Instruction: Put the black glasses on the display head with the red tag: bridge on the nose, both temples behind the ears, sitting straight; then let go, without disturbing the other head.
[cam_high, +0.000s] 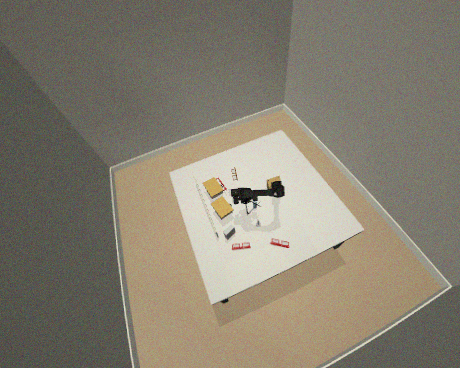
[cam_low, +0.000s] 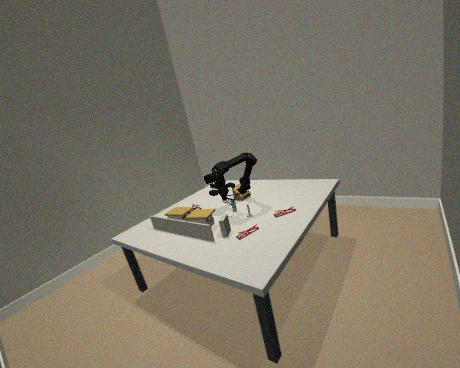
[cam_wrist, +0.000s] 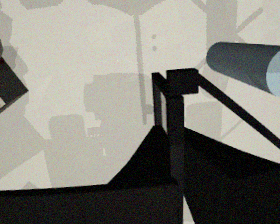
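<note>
Right now my gripper tip is 50 mm past the upright post, 160 mm to the right of it and 100 mm above it. Also, from my gripper tip: grey block: 200 mm ahead, 170 mm to the left, 60 mm below; pale blue piece: 80 mm behind, 10 mm to the right, 70 mm below; long base: 320 mm ahead, 140 mm to the right, 70 mm below.
</note>
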